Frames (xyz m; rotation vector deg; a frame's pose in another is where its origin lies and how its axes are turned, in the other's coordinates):
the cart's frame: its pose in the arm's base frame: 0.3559 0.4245 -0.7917 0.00 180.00 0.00
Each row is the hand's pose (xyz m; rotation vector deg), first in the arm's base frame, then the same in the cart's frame.
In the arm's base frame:
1: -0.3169 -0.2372 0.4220 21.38 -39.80 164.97
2: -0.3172 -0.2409 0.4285 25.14 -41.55 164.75
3: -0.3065 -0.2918 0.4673 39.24 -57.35 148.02
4: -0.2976 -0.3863 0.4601 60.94 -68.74 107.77
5: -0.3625 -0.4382 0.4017 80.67 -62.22 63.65
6: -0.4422 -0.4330 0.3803 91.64 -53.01 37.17
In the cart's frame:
1: 0.6728 -0.6617 -1.2137 151.41 12.29 -19.62
2: 0.6731 -0.6654 -1.2202 149.92 11.26 -22.88
3: 0.6624 -0.7163 -1.2590 133.14 21.30 -35.30
4: 0.6535 -0.8108 -1.2518 101.44 46.40 -57.36
5: 0.7184 -0.8627 -1.1934 65.08 70.74 -82.48
6: 0.7981 -0.8575 -1.1720 40.00 81.14 -98.62

